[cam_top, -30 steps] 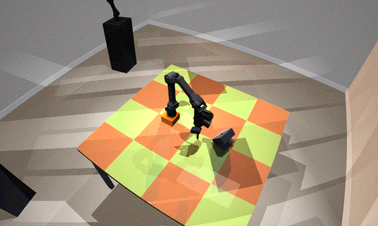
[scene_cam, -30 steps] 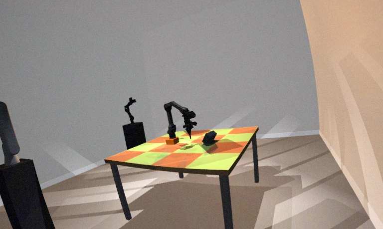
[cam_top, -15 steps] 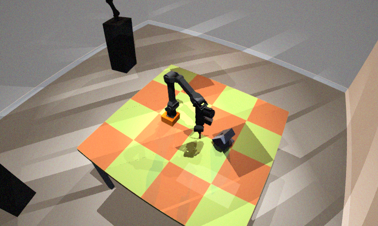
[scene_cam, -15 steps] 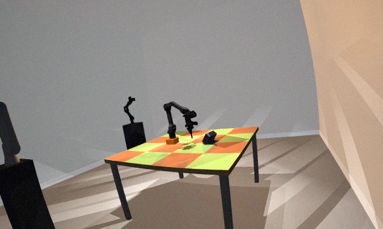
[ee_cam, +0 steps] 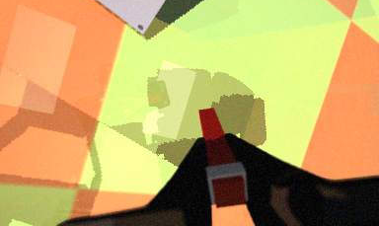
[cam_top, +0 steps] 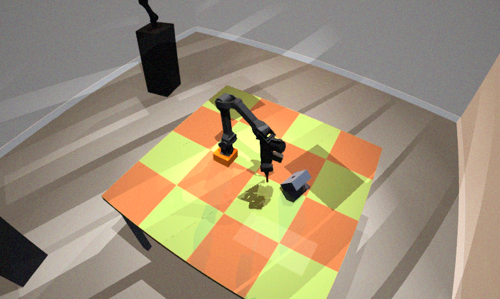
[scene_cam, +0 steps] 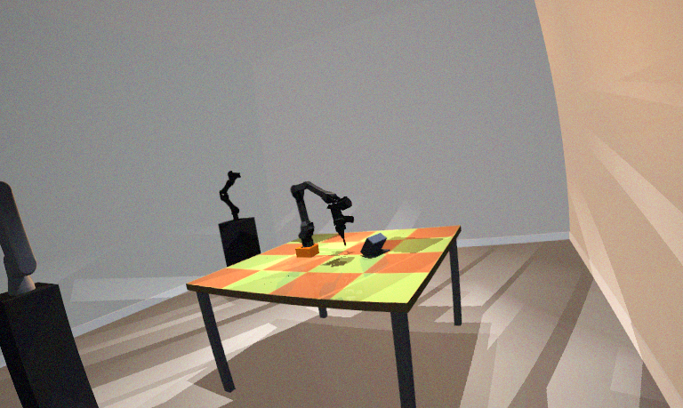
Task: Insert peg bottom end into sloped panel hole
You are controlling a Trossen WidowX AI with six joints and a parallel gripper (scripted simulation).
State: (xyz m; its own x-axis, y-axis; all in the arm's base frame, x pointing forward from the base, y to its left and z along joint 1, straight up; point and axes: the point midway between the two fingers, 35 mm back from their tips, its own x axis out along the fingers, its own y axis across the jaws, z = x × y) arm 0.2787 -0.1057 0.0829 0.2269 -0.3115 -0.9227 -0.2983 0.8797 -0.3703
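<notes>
Right now the grey sloped panel is 150 mm ahead of my gripper tip, 70 mm to the left of it and 70 mm below it. Round my gripper tip: red square peg 20 mm above, 10 mm to the left.
</notes>
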